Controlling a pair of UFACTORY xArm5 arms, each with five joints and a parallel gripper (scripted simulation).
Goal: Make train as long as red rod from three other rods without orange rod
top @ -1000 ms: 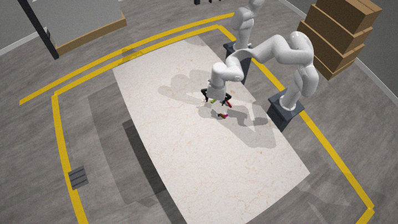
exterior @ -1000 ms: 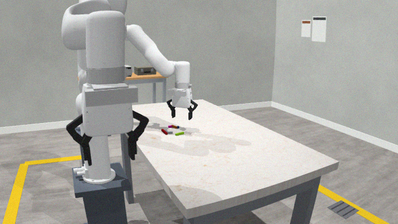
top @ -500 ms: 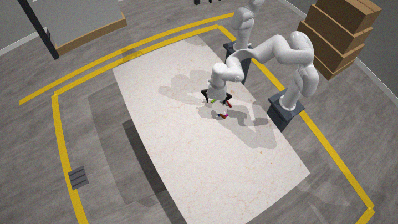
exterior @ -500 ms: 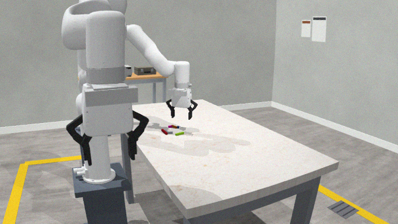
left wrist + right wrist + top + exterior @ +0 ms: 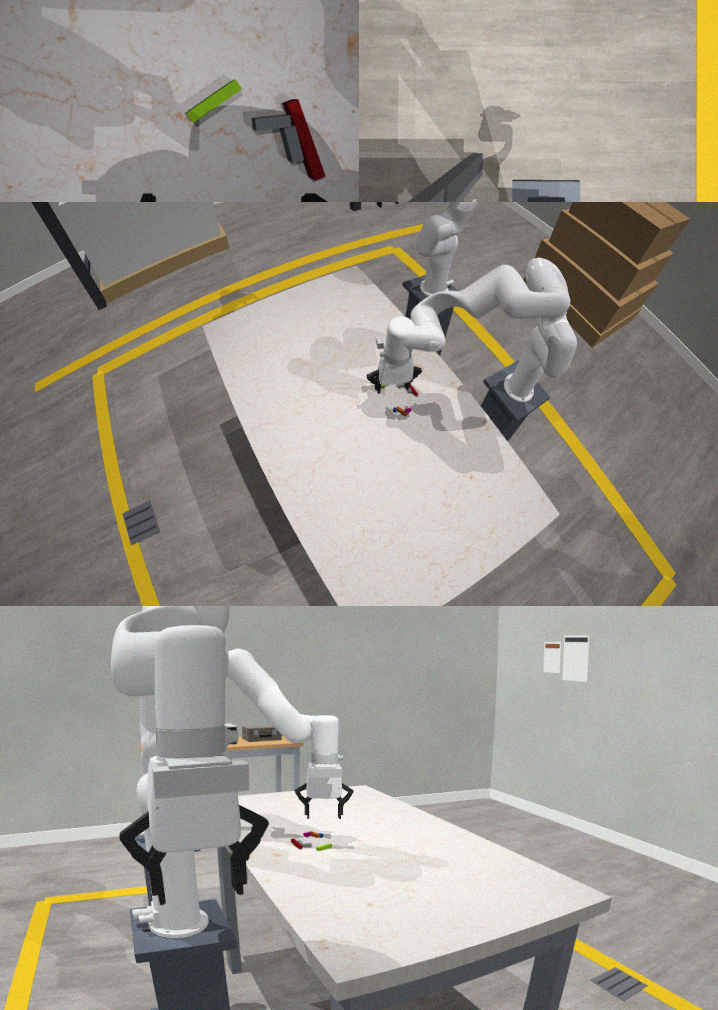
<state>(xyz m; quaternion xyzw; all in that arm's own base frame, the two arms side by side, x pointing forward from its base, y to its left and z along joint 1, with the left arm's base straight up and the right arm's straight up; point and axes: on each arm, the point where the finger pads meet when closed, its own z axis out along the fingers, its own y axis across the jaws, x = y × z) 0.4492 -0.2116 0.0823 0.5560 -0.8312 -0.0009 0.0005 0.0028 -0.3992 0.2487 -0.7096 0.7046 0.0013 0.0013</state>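
Right now my left hand is 3 cm past the magenta rod, 6 cm to the right of it and 8 cm above it. Round my left hand: lime rod 2 cm behind, 6 cm to the right, 8 cm below; then orange rod 1 cm behind, 6 cm to the left, 8 cm below; then blue rod 1 cm ahead, 4 cm to the left, 8 cm below.
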